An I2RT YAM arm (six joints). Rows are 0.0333 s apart.
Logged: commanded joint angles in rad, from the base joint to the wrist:
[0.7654 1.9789 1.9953 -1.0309 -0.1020 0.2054]
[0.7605 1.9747 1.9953 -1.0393 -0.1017 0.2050]
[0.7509 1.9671 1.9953 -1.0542 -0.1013 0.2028]
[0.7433 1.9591 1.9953 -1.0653 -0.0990 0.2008]
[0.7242 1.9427 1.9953 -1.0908 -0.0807 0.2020]
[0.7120 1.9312 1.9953 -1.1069 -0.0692 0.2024]
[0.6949 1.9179 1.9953 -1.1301 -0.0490 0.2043]
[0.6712 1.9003 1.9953 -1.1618 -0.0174 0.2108]
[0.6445 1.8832 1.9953 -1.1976 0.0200 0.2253]
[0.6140 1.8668 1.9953 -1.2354 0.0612 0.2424]
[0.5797 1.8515 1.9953 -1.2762 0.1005 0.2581]
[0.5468 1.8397 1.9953 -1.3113 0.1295 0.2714]
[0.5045 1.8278 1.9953 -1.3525 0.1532 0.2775]
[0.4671 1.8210 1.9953 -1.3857 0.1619 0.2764]
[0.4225 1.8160 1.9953 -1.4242 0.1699 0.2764]
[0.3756 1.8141 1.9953 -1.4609 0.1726 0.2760]
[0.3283 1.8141 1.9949 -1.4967 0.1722 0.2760]
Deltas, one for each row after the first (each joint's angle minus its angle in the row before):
[-0.0049 -0.0042 0.0000 -0.0084 0.0003 -0.0004]
[-0.0096 -0.0076 0.0000 -0.0149 0.0004 -0.0022]
[-0.0076 -0.0080 0.0000 -0.0111 0.0023 -0.0020]
[-0.0191 -0.0164 0.0000 -0.0255 0.0183 0.0012]
[-0.0122 -0.0115 0.0000 -0.0161 0.0115 0.0004]
[-0.0171 -0.0133 0.0000 -0.0232 0.0202 0.0019]
[-0.0237 -0.0176 0.0000 -0.0317 0.0316 0.0065]
[-0.0267 -0.0171 0.0000 -0.0358 0.0374 0.0145]
[-0.0305 -0.0164 0.0000 -0.0378 0.0412 0.0171]
[-0.0343 -0.0153 0.0000 -0.0408 0.0393 0.0157]
[-0.0329 -0.0118 0.0000 -0.0351 0.0290 0.0133]
[-0.0423 -0.0119 0.0000 -0.0412 0.0237 0.0061]
[-0.0374 -0.0068 0.0000 -0.0332 0.0087 -0.0011]
[-0.0446 -0.0050 0.0000 -0.0385 0.0080 0.0000]
[-0.0469 -0.0019 0.0000 -0.0367 0.0027 -0.0004]
[-0.0473 0.0000 -0.0004 -0.0358 -0.0004 0.0000]

